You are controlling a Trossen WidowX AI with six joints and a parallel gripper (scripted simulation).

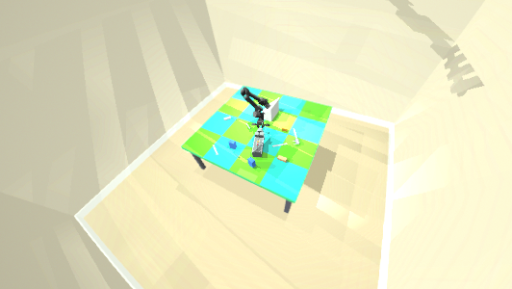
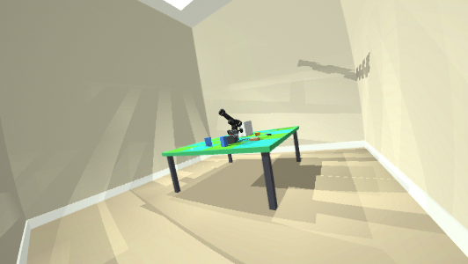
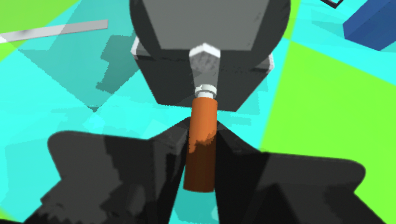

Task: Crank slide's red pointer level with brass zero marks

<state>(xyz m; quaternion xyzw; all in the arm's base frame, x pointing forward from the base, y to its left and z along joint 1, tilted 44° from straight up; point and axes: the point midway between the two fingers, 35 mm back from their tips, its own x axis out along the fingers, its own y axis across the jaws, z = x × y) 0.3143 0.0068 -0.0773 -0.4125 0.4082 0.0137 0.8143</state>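
Right now the crank handle is 2 cm behind my gripper tip, 1 cm to the right of it and 2 cm above it. From my gripper tip the other things lie so: red pointer (18 cm ahead, 8 cm to the left, 5 cm above); then orange piece (18 cm behind, 21 cm to the left, 2 cm below); then black L-shaped key (33 cm ahead, 10 cm to the right, 2 cm below).
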